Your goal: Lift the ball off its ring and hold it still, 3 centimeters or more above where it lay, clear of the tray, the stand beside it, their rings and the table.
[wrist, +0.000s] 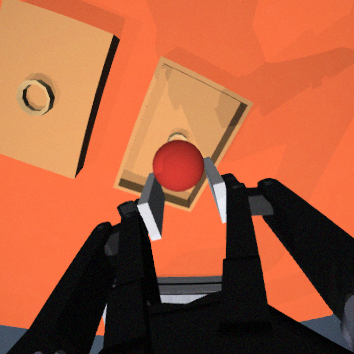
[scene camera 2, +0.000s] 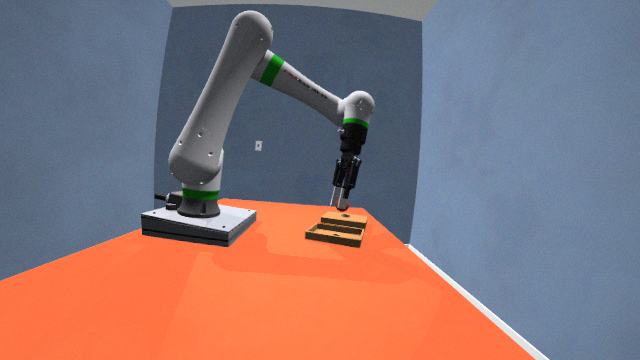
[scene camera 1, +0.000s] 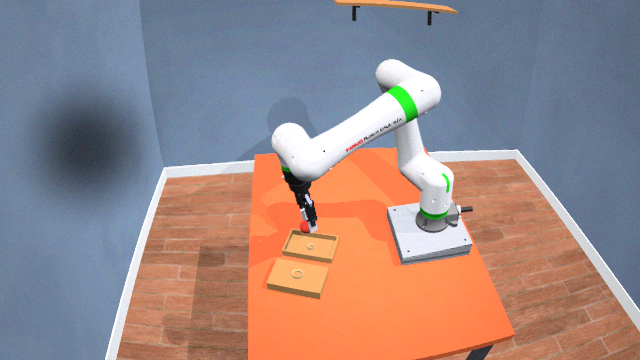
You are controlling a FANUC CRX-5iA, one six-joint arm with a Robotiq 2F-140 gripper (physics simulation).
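Frame: origin at the arm's base, x ahead, y left, z up, level; centimetres.
Seen in the pictures: gripper, fingertip midpoint: [wrist: 182,178] [scene camera 2: 337,207] [scene camera 1: 310,226]; arm's base, origin of the base link: [scene camera 2: 199,212] [scene camera 1: 432,220].
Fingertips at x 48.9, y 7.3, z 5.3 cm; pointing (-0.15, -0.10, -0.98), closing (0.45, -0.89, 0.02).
Observation:
Offsets run from my fingertips to a thing's top centre. "*": to the spot under its first point. Level surfaces: height alone.
My gripper [scene camera 1: 309,227] [scene camera 2: 340,204] [wrist: 182,178] is shut on the red ball @[dx +1.6, dy +0.8, dz +3.0 cm] [scene camera 1: 304,227] [scene camera 2: 342,205] [wrist: 178,165], one pad on each side of it. The ball hangs in the air above the tan tray [scene camera 1: 308,257] [scene camera 2: 334,241] [wrist: 137,122], apart from it. The tray's small ring @[* dx +0.4, dy -0.7, dz -10.8 cm] [scene camera 1: 310,246] [scene camera 2: 336,234] [wrist: 177,136] lies on its floor, bare; in the wrist view the ball hides part of it. The tan stand [scene camera 1: 295,287] [scene camera 2: 345,219] [wrist: 55,130] is beside the tray, with an empty ring @[* dx +4.7, dy +17.5, dz -7.4 cm] [scene camera 1: 297,274] [scene camera 2: 345,215] [wrist: 35,97] on top.
The orange table @[dz -11.3 cm] [scene camera 1: 390,295] [scene camera 2: 280,305] [wrist: 210,255] bears the tray and stand. The arm's grey base plate [scene camera 1: 407,254] [scene camera 2: 240,220] is on the table, right of the tray in the first scene view. A wall shelf [scene camera 1: 395,5] is high at the back.

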